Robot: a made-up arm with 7 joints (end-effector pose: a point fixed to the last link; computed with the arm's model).
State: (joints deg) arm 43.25 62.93 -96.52 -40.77 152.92 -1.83 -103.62
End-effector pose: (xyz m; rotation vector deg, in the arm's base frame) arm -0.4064 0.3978 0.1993 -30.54 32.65 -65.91
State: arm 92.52 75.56 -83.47 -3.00 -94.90 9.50 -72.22
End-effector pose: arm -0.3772 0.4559 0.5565 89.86 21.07 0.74
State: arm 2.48 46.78 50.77 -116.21 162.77 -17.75 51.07
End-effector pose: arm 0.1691 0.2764 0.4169 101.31 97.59 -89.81
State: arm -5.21 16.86 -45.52 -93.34 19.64 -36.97 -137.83
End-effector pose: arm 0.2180 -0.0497 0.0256 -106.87 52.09 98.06
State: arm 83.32 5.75 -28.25 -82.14 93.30 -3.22 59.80
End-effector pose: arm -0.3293 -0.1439 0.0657 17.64 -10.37 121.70
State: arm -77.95 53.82 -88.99 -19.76 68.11 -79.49 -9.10
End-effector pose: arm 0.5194 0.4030 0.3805 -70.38 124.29 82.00
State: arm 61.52 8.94 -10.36 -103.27 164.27 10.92 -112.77
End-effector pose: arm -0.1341 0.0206 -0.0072 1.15 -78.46 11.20
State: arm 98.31 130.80 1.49 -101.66 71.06 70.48 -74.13
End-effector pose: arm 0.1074 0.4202 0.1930 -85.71 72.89 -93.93
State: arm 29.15 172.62 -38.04 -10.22 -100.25 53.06 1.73
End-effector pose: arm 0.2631 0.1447 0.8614 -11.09 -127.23 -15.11
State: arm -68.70 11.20 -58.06 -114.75 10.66 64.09 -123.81
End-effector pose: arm 0.2030 -0.2415 0.4110 -66.82 -7.75 84.95
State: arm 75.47 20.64 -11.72 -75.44 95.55 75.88 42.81
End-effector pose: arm -0.3774 0.1044 0.0814 -33.06 34.61 89.47
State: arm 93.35 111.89 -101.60 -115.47 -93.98 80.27 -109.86
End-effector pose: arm -0.2565 0.1678 0.5481 33.08 -7.64 51.23
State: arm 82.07 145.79 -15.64 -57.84 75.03 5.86 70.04
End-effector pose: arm 0.2252 0.5130 0.4078 55.12 -21.15 -33.55
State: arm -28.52 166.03 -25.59 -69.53 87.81 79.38 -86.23
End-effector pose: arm 0.0006 0.1982 0.9282 44.39 38.31 -76.78
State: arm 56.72 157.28 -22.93 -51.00 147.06 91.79 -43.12
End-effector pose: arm 0.3453 0.4117 0.6151 -1.98 24.43 -33.37
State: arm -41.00 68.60 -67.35 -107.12 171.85 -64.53 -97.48
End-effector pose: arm 0.2544 0.1076 0.1726 38.70 -74.83 -49.47
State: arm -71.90 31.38 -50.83 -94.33 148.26 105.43 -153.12
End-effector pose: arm 0.4044 -0.1670 0.3953 45.96 40.66 52.32
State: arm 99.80 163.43 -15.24 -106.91 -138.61 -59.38 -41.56
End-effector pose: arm 0.0401 0.2935 0.1762 71.67 3.54 -30.31
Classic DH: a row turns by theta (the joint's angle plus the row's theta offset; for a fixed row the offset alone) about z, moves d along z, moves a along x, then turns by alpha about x. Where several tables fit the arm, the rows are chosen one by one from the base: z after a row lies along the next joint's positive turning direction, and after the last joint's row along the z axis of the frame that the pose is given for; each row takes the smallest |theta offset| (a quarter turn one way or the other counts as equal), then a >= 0, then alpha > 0; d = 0 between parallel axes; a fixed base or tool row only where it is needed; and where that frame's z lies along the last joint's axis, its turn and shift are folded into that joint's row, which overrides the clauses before.
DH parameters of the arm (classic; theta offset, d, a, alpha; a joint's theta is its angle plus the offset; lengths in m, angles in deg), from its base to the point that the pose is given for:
base (fixed): 0 0.3841 -0.0232 -70
joint 1: -90 0.0244 0.0076 -90
joint 2: 70 -0.0007 -0.0152 90
joint 3: 90 -0.3185 0.0128 -90
joint 4: 0 -0.0051 -0.0339 90
joint 5: 0 -0.2963 -0.0076 -90
joint 6: 0 0.025 -0.0215 90
joint 7: 48.98 -0.0519 -0.0036 -24.22
tool (fixed): -89.13 0.0847 0 0

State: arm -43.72 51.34 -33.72 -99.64 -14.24 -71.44 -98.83
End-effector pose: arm 0.4031 0.1053 0.3787 -85.03 30.12 19.48
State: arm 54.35 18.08 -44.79 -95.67 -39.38 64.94 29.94
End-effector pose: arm -0.1598 -0.0085 0.0264 3.64 -4.60 -62.55
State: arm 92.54 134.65 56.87 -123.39 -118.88 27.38 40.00
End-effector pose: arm 0.2432 0.1282 0.3152 -51.13 18.08 97.54
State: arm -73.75 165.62 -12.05 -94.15 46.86 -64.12 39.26
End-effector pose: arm -0.1904 0.1562 0.8691 -57.06 68.74 103.45
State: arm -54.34 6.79 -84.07 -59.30 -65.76 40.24 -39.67
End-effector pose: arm 0.3090 -0.2156 0.1258 -83.42 -6.48 102.29
